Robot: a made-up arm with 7 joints.
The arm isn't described. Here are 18 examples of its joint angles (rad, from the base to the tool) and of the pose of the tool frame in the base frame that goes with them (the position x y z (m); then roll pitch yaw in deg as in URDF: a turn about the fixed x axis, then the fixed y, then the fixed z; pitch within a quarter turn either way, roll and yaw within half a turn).
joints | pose
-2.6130 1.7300 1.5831 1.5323 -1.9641 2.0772 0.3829 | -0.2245 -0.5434 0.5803 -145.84 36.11 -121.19
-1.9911 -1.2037 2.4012 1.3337 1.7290 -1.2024 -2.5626 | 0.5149 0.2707 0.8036 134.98 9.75 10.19
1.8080 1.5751 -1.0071 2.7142 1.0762 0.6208 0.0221 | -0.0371 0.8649 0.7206 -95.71 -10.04 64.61
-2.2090 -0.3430 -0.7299 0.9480 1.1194 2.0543 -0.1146 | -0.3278 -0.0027 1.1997 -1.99 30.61 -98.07
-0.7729 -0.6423 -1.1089 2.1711 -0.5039 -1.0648 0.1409 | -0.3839 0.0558 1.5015 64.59 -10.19 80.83
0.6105 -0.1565 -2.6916 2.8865 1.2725 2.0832 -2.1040 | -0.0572 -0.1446 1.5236 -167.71 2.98 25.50
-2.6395 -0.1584 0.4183 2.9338 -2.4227 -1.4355 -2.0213 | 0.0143 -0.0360 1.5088 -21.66 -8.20 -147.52
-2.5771 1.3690 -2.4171 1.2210 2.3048 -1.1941 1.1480 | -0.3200 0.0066 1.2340 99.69 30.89 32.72
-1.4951 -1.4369 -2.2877 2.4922 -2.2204 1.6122 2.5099 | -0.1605 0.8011 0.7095 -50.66 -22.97 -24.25
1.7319 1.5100 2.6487 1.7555 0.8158 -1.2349 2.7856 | -0.3284 0.6181 1.0490 -137.45 -51.67 168.00
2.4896 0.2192 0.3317 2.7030 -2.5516 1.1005 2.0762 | -0.2552 0.2893 1.5696 28.87 -16.53 -23.04
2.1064 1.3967 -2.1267 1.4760 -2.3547 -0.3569 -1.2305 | 0.1854 0.5603 1.0896 -4.06 3.98 -51.17
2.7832 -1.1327 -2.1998 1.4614 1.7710 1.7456 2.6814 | 0.6631 0.2077 0.8107 94.90 -50.50 -139.66
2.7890 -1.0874 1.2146 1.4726 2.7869 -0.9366 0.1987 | 0.0891 -0.3749 1.2233 9.00 39.98 132.63
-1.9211 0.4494 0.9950 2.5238 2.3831 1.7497 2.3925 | -0.0657 -0.4520 1.4805 64.04 20.10 78.95
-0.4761 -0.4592 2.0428 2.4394 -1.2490 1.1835 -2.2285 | -0.1918 0.3939 1.4813 82.03 40.14 44.23
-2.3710 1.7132 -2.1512 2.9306 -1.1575 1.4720 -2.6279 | -0.6092 -0.5258 0.7920 72.29 -41.42 80.00
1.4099 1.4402 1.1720 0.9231 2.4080 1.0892 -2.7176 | -0.3449 0.3762 0.6007 -3.38 -3.25 97.35
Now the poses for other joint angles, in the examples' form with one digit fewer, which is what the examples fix.
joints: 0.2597 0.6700 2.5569 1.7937 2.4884 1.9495 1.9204
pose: 0.160 0.250 1.493 27.4 21.5 -82.8
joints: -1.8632 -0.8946 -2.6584 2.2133 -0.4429 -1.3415 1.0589
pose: 0.049 0.687 1.153 42.7 -34.4 8.8
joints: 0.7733 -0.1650 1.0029 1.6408 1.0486 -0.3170 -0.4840
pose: -0.022 0.414 1.440 -21.6 -47.0 19.2
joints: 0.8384 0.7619 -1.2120 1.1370 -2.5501 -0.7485 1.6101
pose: 0.500 -0.037 0.878 -132.2 34.6 21.7
